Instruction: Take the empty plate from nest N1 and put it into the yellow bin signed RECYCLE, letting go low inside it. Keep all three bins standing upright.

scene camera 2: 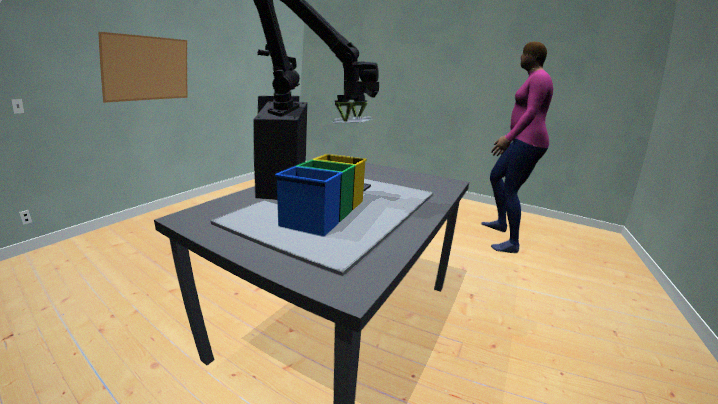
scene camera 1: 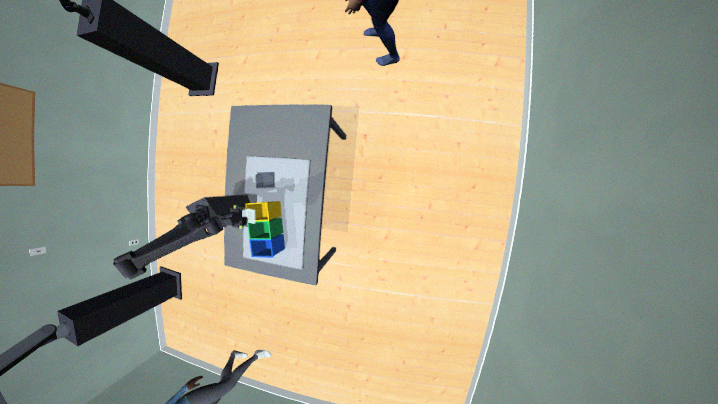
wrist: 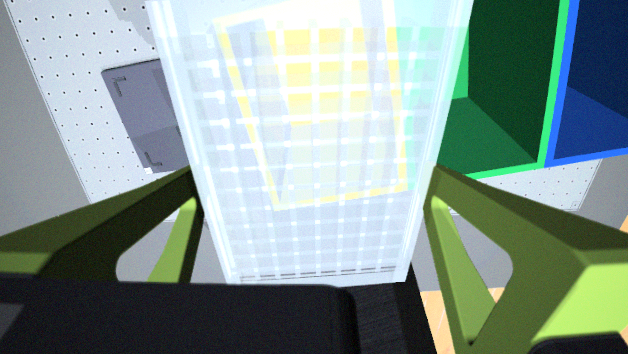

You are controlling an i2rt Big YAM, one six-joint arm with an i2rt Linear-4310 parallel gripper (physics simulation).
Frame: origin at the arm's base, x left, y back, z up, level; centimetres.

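Seen in the pictures: gripper, fingertip midpoint: [scene camera 2: 351, 121] [scene camera 1: 246, 215] [wrist: 313, 175]; arm's base, origin of the base link: [scene camera 2: 283, 109] [scene camera 1: 203, 213].
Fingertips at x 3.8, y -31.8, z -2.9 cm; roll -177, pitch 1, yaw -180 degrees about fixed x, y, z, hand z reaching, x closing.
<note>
Pixels of each thing's top centre, then the offset from my fingertips to it. Level surfaces: height alone.
- clear plate, middle of its top: [wrist: 315, 201] [scene camera 2: 352, 115] [scene camera 1: 244, 215] dz +2.1, dx -0.1, dy -0.4 cm
- yellow bin, middle of its top: [wrist: 322, 114] [scene camera 2: 340, 159] [scene camera 1: 256, 212] dz -15.4, dx -0.6, dy +3.9 cm
- green bin, middle of its top: [wrist: 481, 87] [scene camera 2: 326, 165] [scene camera 1: 258, 230] dz -15.4, dx -13.4, dy +1.3 cm
- blue bin, middle of its top: [scene camera 2: 309, 173] [scene camera 1: 261, 248] dz -15.4, dx -26.1, dy -1.2 cm
- Nest N1, middle of its top: [wrist: 161, 121] [scene camera 1: 264, 180] dz -31.9, dx +21.5, dy +11.5 cm
- pale perforated board, its level: dz -33.4 cm
- grey table, its level: dz -34.7 cm
My gripper [scene camera 1: 240, 217] [scene camera 2: 351, 118] [wrist: 313, 175] is shut on the clear plate [scene camera 1: 249, 216] [scene camera 2: 359, 120] [wrist: 320, 240], with a green finger at each long side. The plate looks level and hangs well above the bins' rims. In the wrist view, the yellow bin's opening shows through it. The yellow bin [scene camera 1: 273, 210] [scene camera 2: 359, 185], green bin [scene camera 1: 276, 228] [scene camera 2: 346, 193] [wrist: 505, 60] and blue bin [scene camera 1: 277, 244] [scene camera 2: 306, 206] [wrist: 600, 65] stand upright in a tight row. Nest N1 [scene camera 1: 265, 179] [wrist: 142, 110] is the dark tray beside the yellow bin; no plate shows in it. The RECYCLE sign is not visible.
The bins stand on a pale perforated board [scene camera 1: 296, 211] [scene camera 2: 251, 221] [wrist: 65, 115] on the grey table [scene camera 1: 276, 130] [scene camera 2: 371, 276]. The arm's black pedestal [scene camera 2: 278, 155] stands behind the table. A person in pink [scene camera 2: 534, 110] stands beyond it; another person [scene camera 1: 220, 386] is farther off.
</note>
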